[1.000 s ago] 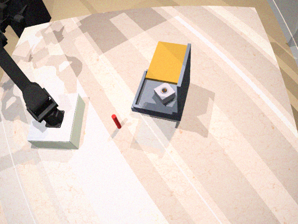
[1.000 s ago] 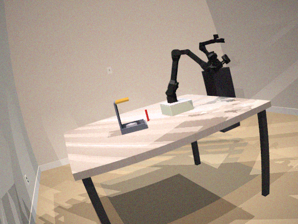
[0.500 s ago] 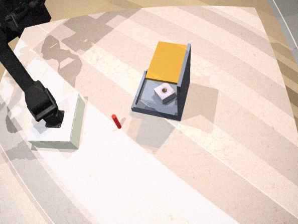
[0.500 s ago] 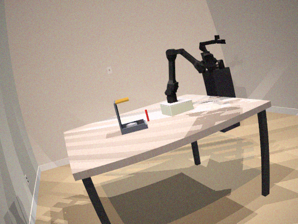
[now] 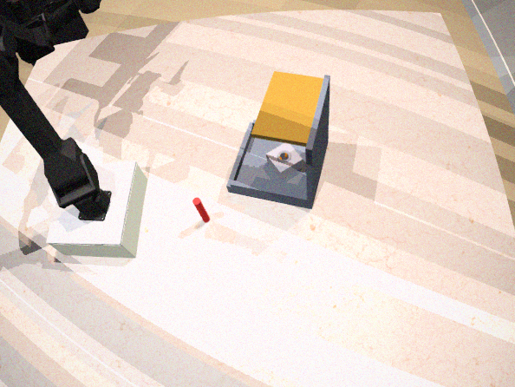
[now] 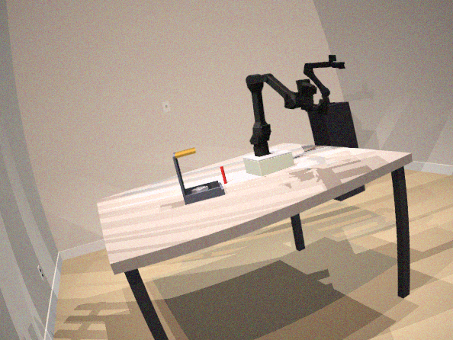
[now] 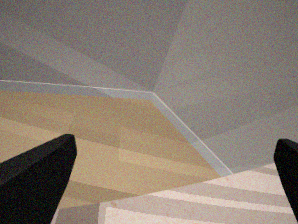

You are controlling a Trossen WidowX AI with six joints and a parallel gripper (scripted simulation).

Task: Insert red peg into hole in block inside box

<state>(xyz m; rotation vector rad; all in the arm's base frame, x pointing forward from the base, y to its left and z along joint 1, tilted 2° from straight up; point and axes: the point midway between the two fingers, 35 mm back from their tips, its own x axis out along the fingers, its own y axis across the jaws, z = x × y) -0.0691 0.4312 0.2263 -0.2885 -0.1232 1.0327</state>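
Now: the red peg 270 mm ahead of my gripper tip, 450 mm to the right of it and 250 mm below it. Also, from my gripper tip: roof: 440 mm ahead, 330 mm to the right, 90 mm below; then box back wall: 490 mm ahead, 340 mm to the right, 180 mm below.
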